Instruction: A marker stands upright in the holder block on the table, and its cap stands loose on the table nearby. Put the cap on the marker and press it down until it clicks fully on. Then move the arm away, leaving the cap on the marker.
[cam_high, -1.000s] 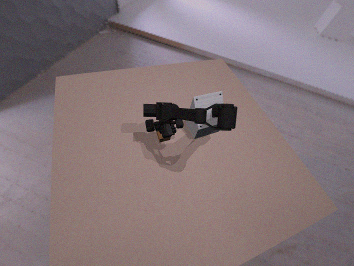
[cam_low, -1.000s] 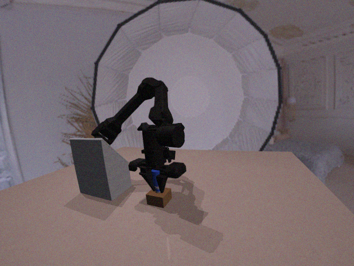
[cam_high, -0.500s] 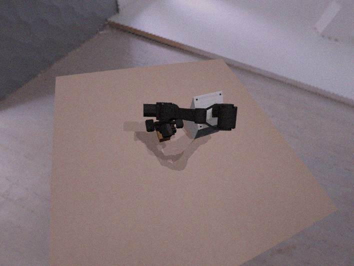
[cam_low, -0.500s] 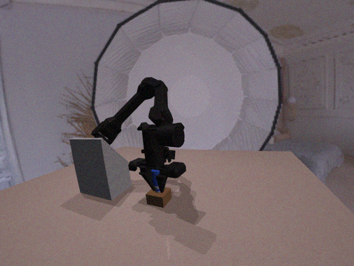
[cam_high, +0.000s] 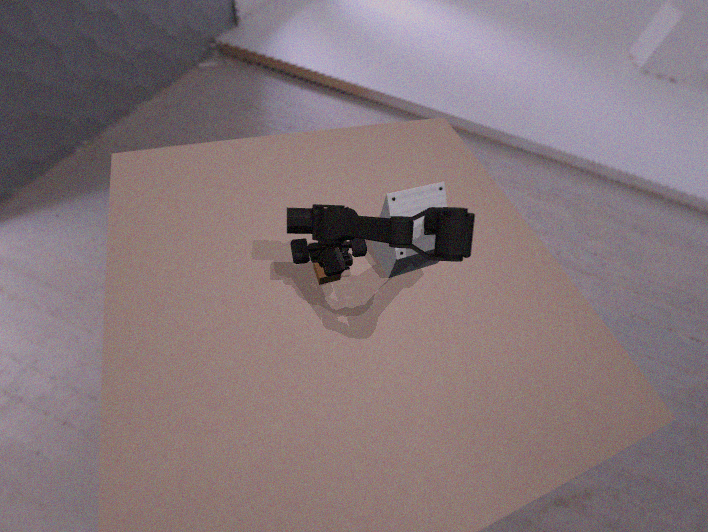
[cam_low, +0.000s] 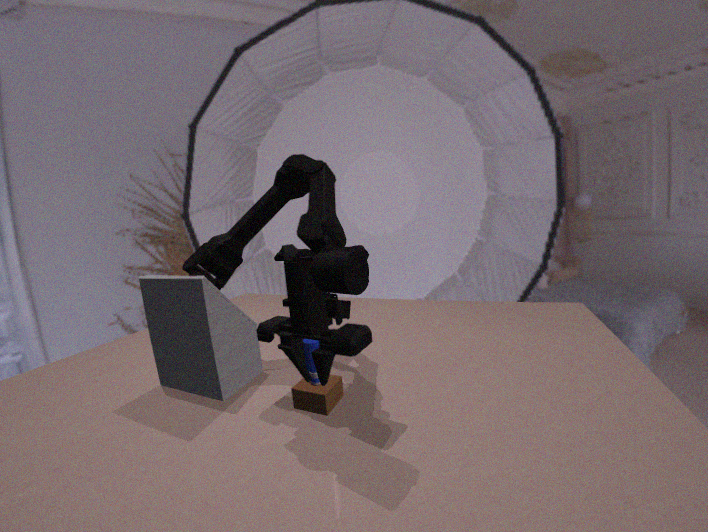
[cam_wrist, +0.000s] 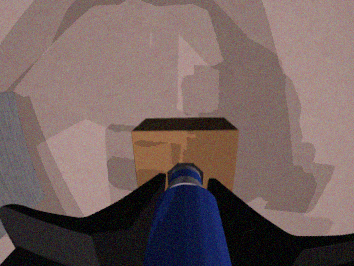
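Now: the brown holder block 2 cm below my gripper tip. From my gripper tip the other things lie so: blue cap (5 cm above).
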